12 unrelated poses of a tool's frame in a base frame.
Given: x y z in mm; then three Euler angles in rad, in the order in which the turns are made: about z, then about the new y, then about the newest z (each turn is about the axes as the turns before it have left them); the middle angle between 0 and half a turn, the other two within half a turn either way.
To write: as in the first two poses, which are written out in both.
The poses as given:
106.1, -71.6, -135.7, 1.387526, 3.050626, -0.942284
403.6, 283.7, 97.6, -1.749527, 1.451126, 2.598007
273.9, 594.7, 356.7, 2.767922, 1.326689, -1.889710
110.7, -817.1, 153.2, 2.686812, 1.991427, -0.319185
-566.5, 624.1, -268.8, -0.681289, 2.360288, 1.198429
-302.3, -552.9, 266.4, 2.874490, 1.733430, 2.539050
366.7, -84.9, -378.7, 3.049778, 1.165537, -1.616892
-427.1, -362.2, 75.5, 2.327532, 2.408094, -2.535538
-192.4, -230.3, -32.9, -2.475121, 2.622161, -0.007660
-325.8, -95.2, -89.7, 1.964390, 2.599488, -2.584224
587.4, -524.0, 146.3, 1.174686, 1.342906, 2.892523
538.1, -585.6, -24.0, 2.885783, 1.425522, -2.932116
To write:
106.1, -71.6, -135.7, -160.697, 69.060, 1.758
403.6, 283.7, 97.6, 70.252, -48.369, 39.583
273.9, 594.7, 356.7, -56.781, -53.754, 42.536
110.7, -817.1, 153.2, -133.713, 9.079, 80.444
-566.5, 624.1, -268.8, 109.854, 80.254, 14.326
-302.3, -552.9, 266.4, 16.991, -100.352, -36.413
366.7, -84.9, -378.7, -52.222, -49.888, 71.956
-427.1, -362.2, 75.5, -90.025, -104.726, -5.507
-192.4, -230.3, -32.9, 156.021, 54.676, -41.568
-325.8, -95.2, -89.7, -114.323, -96.981, -12.706
587.4, -524.0, 146.3, -69.923, -60.329, -103.994
538.1, -585.6, -24.0, -18.832, -79.482, -2.189

